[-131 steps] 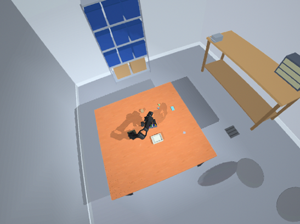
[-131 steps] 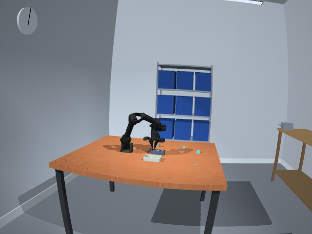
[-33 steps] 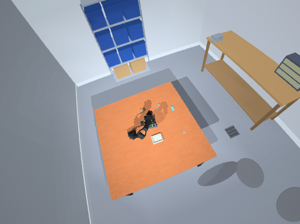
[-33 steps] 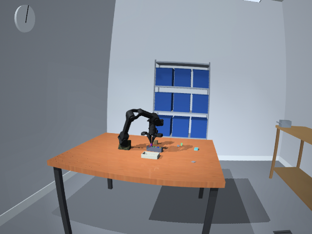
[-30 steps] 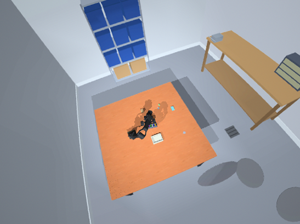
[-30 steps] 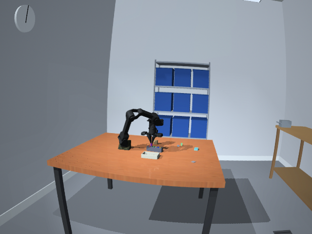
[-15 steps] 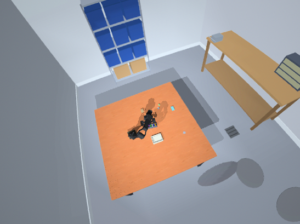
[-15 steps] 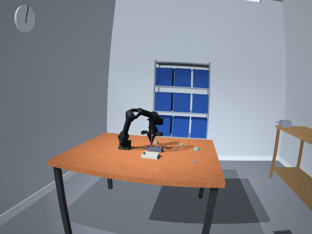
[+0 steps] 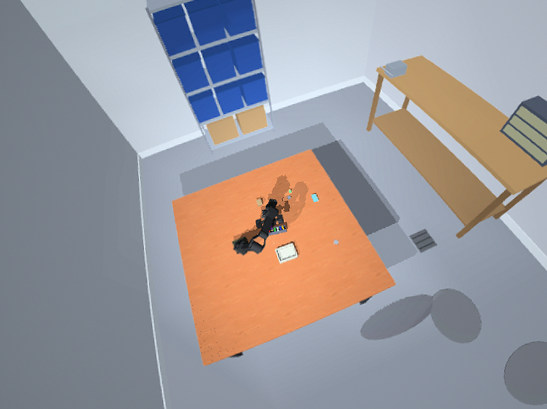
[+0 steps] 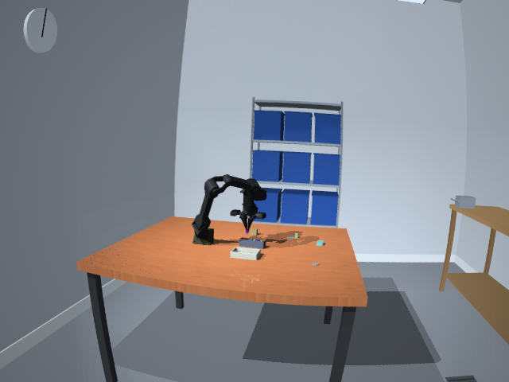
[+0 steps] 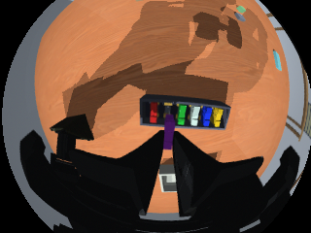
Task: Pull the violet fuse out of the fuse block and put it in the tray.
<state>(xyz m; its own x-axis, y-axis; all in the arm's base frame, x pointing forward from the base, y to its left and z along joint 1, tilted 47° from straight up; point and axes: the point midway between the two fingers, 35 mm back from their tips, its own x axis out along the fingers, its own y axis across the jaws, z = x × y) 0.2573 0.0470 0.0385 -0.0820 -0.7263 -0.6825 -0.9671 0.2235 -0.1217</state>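
My gripper tip is now 200 mm to the left of the white tray, 90 mm above it and 20 mm short of it. Also, from my gripper tip: violet fuse: 10 mm below.
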